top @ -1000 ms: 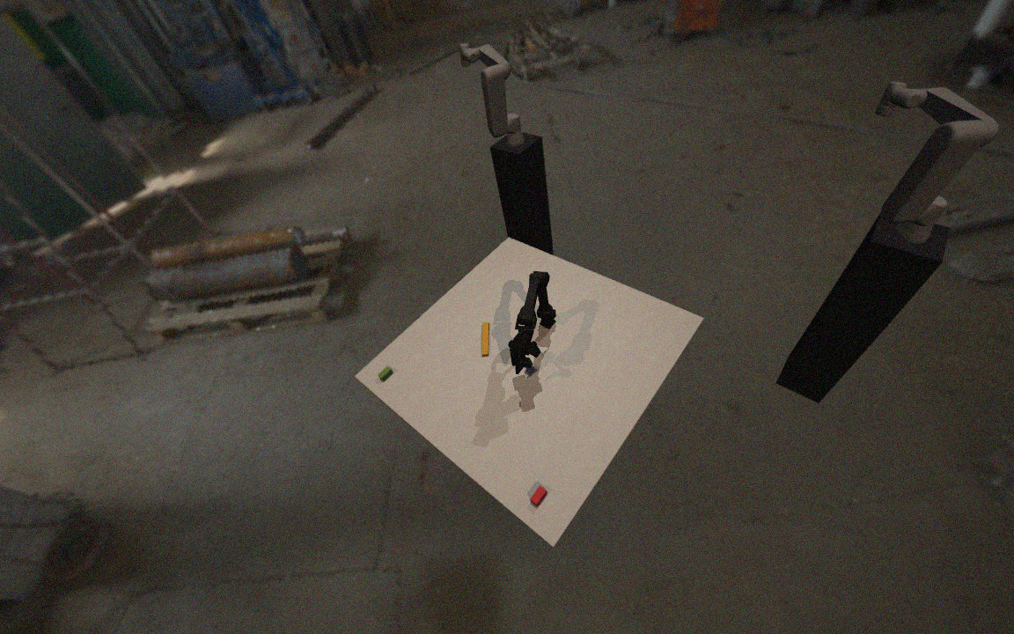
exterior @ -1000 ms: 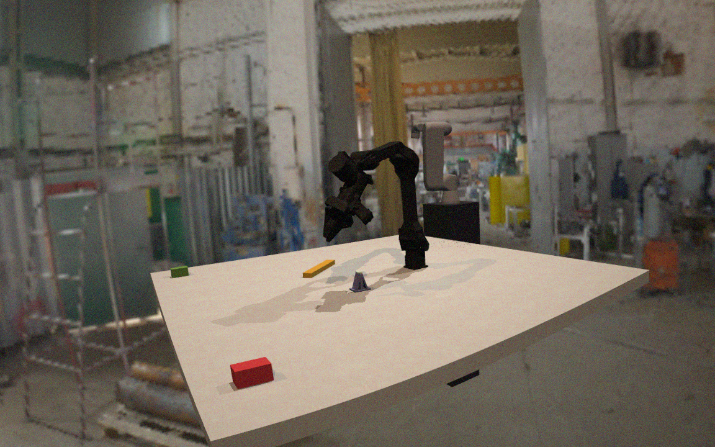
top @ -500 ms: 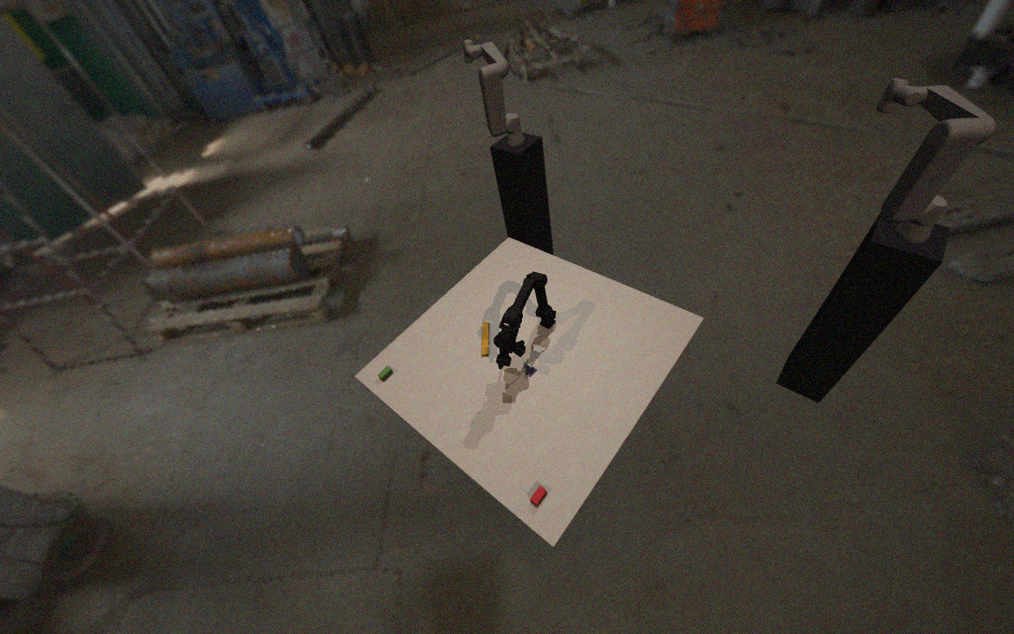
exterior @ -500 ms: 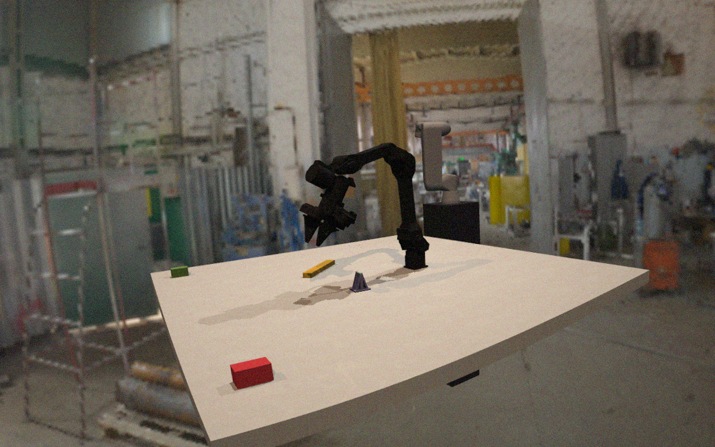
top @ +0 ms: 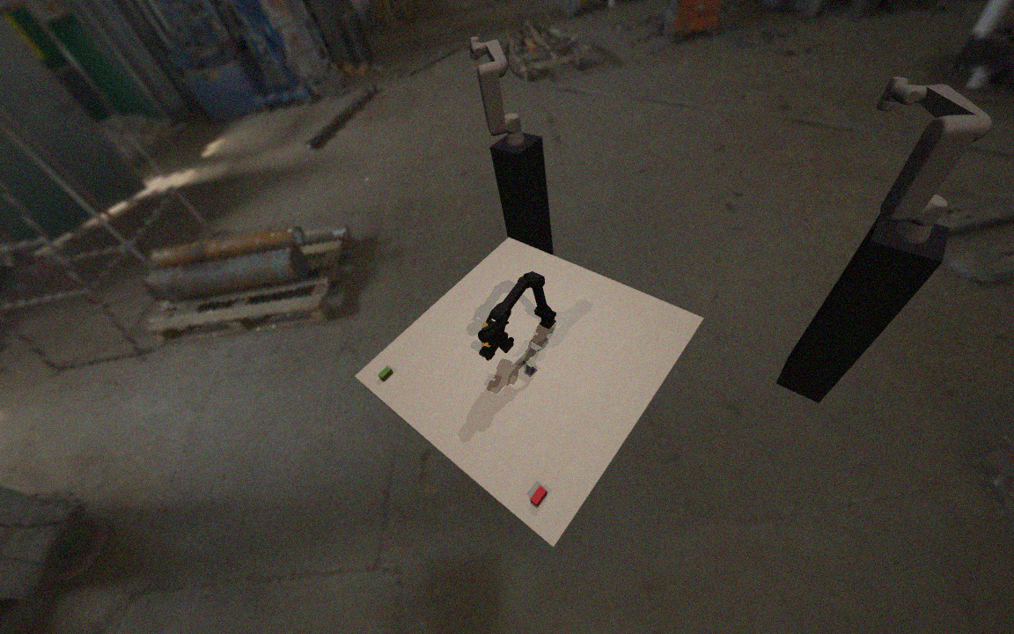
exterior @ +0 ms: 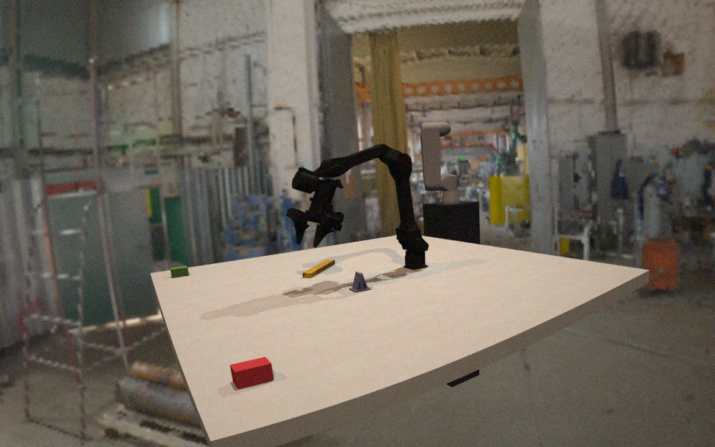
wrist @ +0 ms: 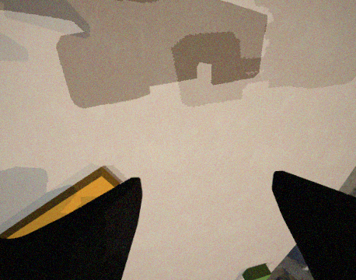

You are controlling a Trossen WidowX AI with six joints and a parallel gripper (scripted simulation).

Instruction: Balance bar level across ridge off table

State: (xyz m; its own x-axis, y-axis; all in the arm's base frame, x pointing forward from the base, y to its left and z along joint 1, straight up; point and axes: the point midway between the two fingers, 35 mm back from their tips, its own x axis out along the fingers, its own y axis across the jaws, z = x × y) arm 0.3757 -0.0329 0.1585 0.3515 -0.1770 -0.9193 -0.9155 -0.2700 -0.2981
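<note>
Right now the bar is 120 mm behind my gripper tip, 170 mm to the right of it and 120 mm below it. Round my gripper tip: green block 350 mm ahead, 460 mm to the right, 110 mm below; red block 350 mm ahead, 540 mm to the left, 110 mm below.
</note>
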